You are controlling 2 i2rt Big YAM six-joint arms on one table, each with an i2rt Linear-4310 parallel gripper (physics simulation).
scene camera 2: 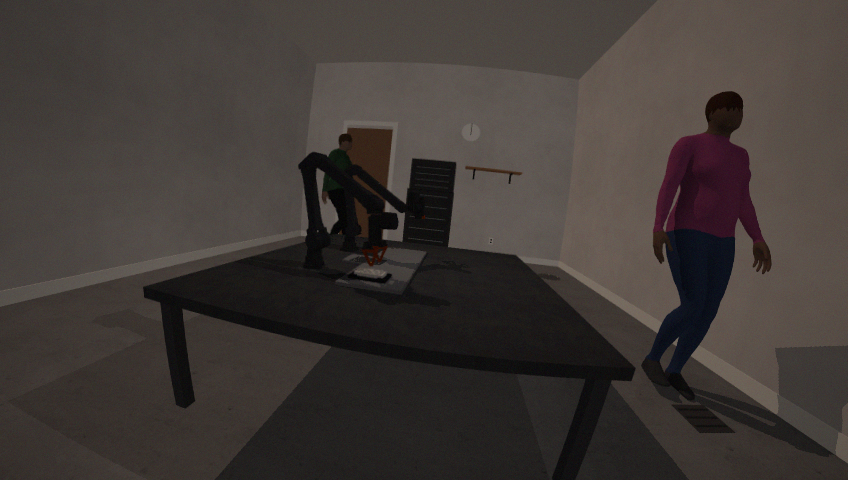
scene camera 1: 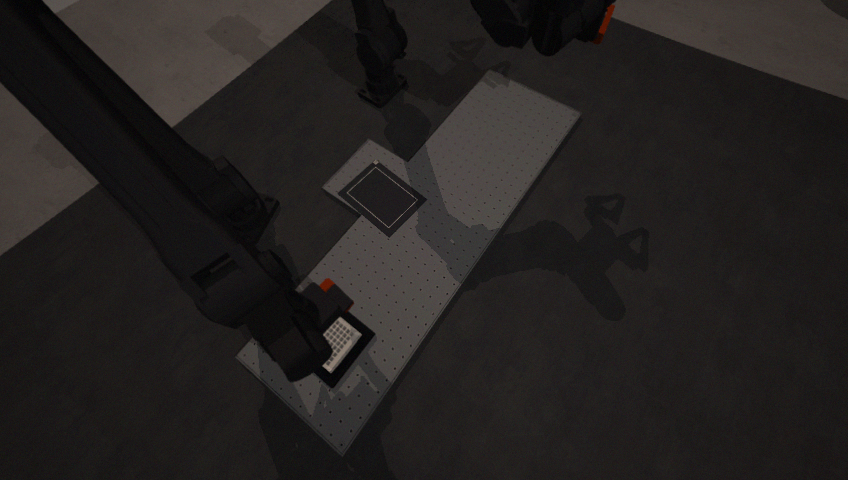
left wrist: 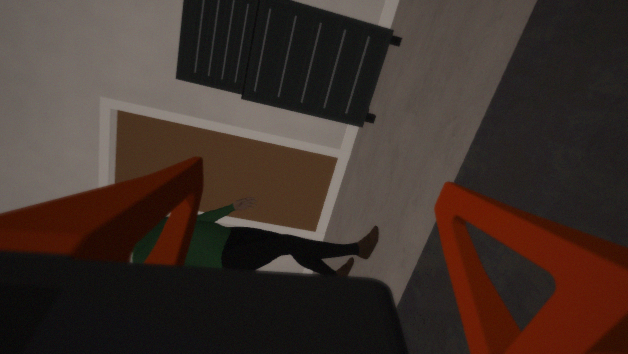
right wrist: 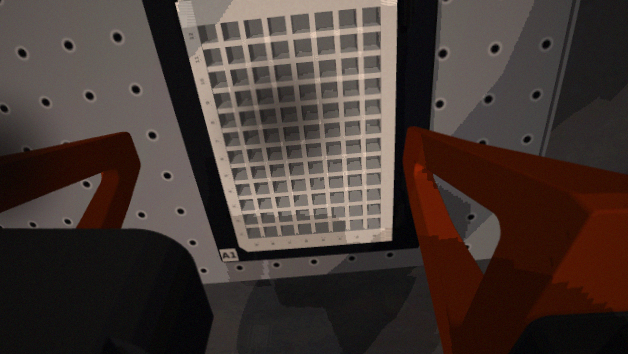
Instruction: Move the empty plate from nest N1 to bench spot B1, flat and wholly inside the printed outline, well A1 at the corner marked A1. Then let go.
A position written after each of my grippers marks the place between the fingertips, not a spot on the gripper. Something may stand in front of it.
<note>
My left gripper (left wrist: 326, 183) is open, with nothing in its grasp. My right gripper (scene camera 1: 324, 330) is open, with nothing in its grasp. Also in view: a white well plate (scene camera 1: 341, 336). I also see a dark mat with white outline (scene camera 1: 383, 198) and a black mat (right wrist: 415, 57).
The white well plate is seen too in the right wrist view (right wrist: 300, 109). My right gripper shows as well in the right wrist view (right wrist: 268, 145). The left wrist view misses the white well plate: it is out of frame.
</note>
